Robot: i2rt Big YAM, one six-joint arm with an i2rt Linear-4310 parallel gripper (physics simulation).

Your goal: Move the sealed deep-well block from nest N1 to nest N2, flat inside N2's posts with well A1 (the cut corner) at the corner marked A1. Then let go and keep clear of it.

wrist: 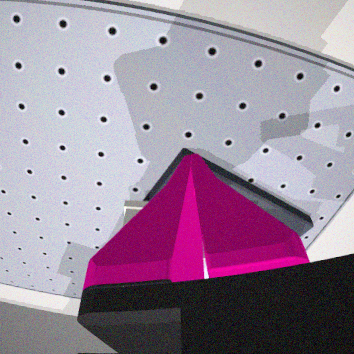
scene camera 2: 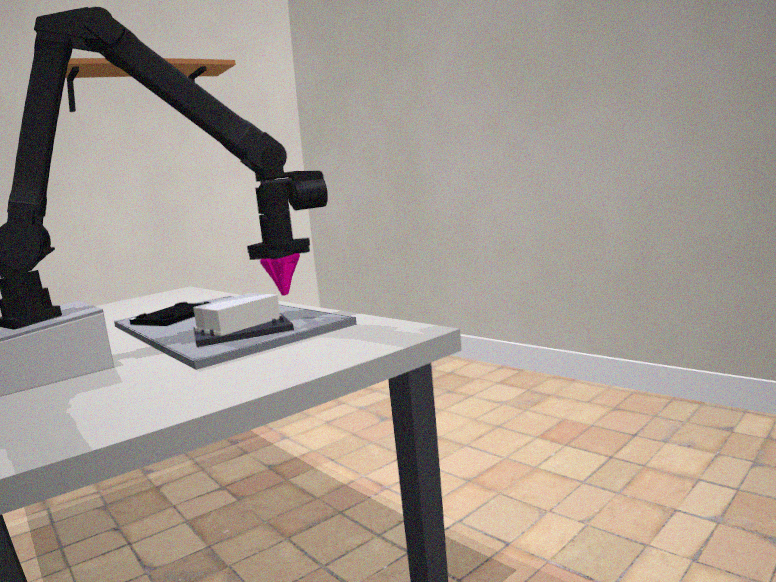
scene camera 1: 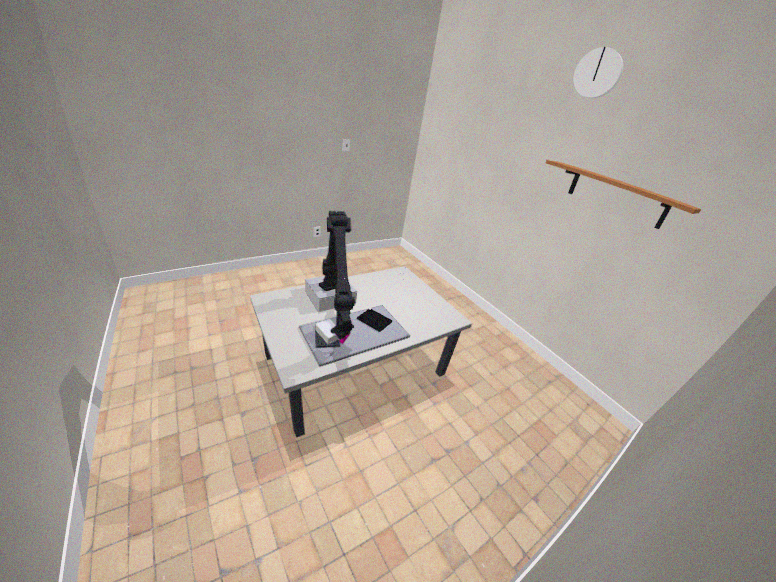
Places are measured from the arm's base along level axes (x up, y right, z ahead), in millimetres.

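Where they show: gripper, fingertip midpoint: [wrist: 193, 165] [scene camera 2: 285, 294] [scene camera 1: 341, 343]; arm's base, link origin: [scene camera 2: 30, 320] [scene camera 1: 330, 285].
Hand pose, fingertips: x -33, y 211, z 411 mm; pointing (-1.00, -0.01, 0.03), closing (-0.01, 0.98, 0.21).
Note:
Each offset is from my fingertips to the top centre of the thing. Level surfaces: height alone.
The white sealed block {dx +13, dy -1, dz -116 mm} [scene camera 1: 325, 329] [scene camera 2: 241, 314] [wrist: 133, 212] sits on a dark nest plate {dx -19, dy +6, dz -117 mm} [scene camera 1: 326, 343] [scene camera 2: 247, 333] [wrist: 260, 192] with short posts. It looks turned relative to the plate; the wrist view shows a small part of it behind the fingers. The other nest {dx -23, dy -287, dz -77 mm} [scene camera 1: 374, 319] [scene camera 2: 169, 313] is black, and no block shows on it. My gripper [scene camera 1: 344, 338] [scene camera 2: 285, 293] [wrist: 193, 165] is shut and empty, its magenta tips together above the block's far end in scene camera 2. The N1 and N2 labels, the A1 mark and the cut corner cannot be made out.
Both nests stand on a grey perforated board {dx -40, dy -141, dz -69 mm} [scene camera 1: 369, 343] [scene camera 2: 332, 320] [wrist: 50, 90] on the table {dx -53 mm} [scene camera 1: 407, 288] [scene camera 2: 156, 388]. The arm's grey base box [scene camera 1: 320, 299] [scene camera 2: 62, 350] stands behind the board in scene camera 1. The board's edge runs across the top of the wrist view.

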